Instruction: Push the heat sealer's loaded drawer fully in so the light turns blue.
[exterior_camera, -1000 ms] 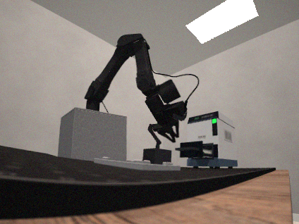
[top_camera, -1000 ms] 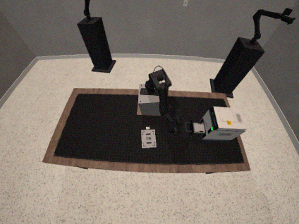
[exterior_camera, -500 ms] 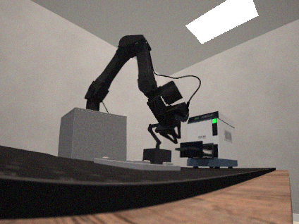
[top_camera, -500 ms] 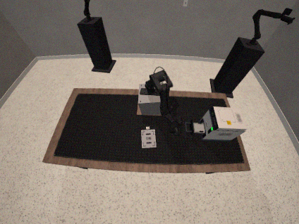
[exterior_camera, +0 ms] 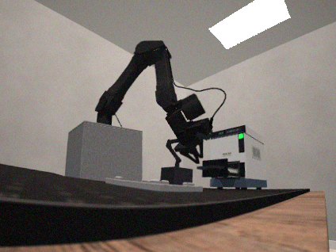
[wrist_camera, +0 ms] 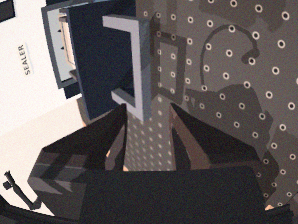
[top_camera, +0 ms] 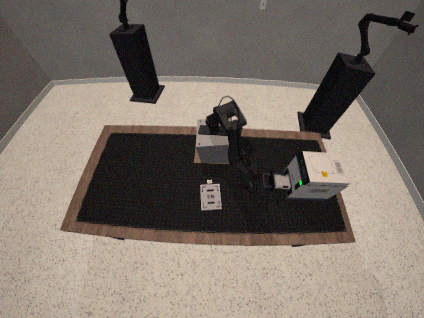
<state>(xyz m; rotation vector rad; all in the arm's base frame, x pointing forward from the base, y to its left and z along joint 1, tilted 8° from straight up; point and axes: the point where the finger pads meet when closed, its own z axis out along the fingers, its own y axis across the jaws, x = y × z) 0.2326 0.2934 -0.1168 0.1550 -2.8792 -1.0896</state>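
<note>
My gripper is now 1 cm past the sealer drawer, 15 cm to the right of it and 4 cm above it.
</note>
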